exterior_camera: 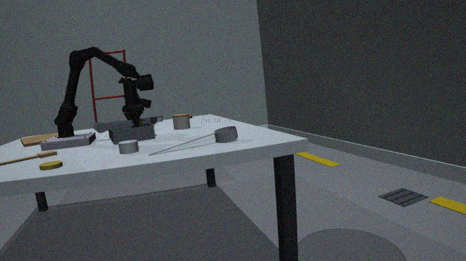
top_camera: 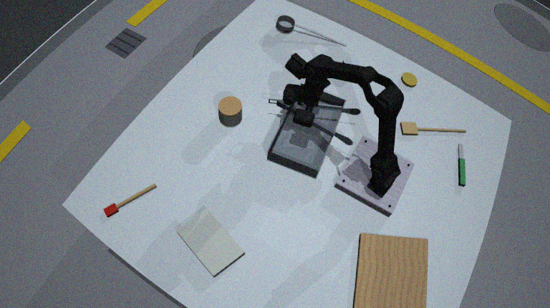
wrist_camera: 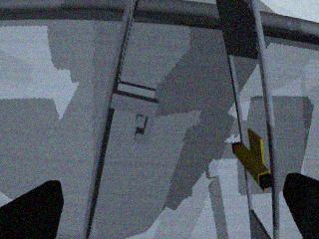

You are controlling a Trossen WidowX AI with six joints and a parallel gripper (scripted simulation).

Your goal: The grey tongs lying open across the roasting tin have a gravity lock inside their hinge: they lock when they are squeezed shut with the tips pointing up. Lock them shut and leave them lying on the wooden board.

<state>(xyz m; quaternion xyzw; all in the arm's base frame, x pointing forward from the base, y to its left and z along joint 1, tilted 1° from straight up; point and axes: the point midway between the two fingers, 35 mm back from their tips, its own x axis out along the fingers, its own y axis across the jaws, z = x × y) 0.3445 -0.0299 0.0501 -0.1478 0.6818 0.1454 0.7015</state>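
My gripper tip is now 3 cm past the roasting tin, 3 cm to the right of it and 2 cm above it. Also, from my gripper tip: pale slab (8 cm behind, 53 cm to the left, 3 cm below); yellow slider (3 cm ahead, 1 cm to the right, 2 cm above); yellow disc (18 cm behind, 48 cm to the right, 4 cm below).
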